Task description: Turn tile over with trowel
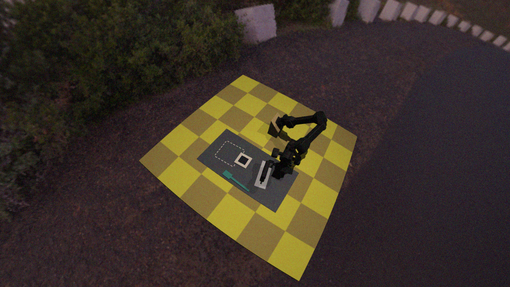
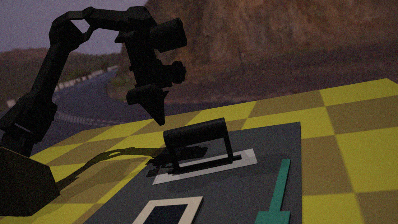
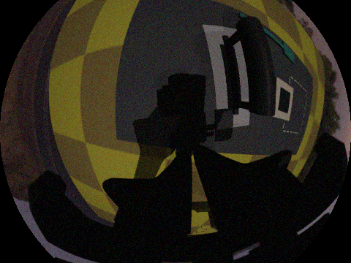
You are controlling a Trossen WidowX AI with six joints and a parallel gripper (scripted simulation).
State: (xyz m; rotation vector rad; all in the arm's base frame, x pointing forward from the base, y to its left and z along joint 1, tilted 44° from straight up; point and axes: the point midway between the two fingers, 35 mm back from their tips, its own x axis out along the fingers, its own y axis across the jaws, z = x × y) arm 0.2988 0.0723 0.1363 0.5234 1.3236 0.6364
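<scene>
My gripper tip is 20 cm to the left of the grey mat, 10 cm above it and 9 cm short of it. Also, from my gripper tip: tile 25 cm to the right, 8 cm below, 7 cm ahead; then teal trowel 25 cm to the right, 23 cm ahead, 8 cm below.
</scene>
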